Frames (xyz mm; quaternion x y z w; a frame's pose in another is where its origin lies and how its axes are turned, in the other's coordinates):
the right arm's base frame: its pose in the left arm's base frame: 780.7 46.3 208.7 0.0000 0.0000 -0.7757 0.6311
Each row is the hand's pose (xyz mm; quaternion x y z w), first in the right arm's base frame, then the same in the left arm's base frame.
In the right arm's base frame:
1: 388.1 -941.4 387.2 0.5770 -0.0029 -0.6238 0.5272
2: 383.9 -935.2 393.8 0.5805 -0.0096 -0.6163 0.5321
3: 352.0 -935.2 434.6 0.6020 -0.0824 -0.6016 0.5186
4: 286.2 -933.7 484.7 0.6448 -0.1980 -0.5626 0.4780
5: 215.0 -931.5 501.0 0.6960 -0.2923 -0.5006 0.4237
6: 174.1 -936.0 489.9 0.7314 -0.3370 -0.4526 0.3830
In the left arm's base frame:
1: -220.0 -142.2 595.9 -0.3619 0.4494 0.8026 0.1512
2: -213.0 -139.3 602.5 -0.3589 0.4563 0.8017 0.1423
3: -206.6 -108.1 643.3 -0.3160 0.5190 0.7819 0.1394
4: -191.7 -44.0 693.4 -0.2533 0.6251 0.7259 0.1347
5: -175.1 25.3 709.7 -0.2125 0.7244 0.6446 0.1209
6: -171.1 66.2 698.6 -0.2002 0.7800 0.5827 0.1094

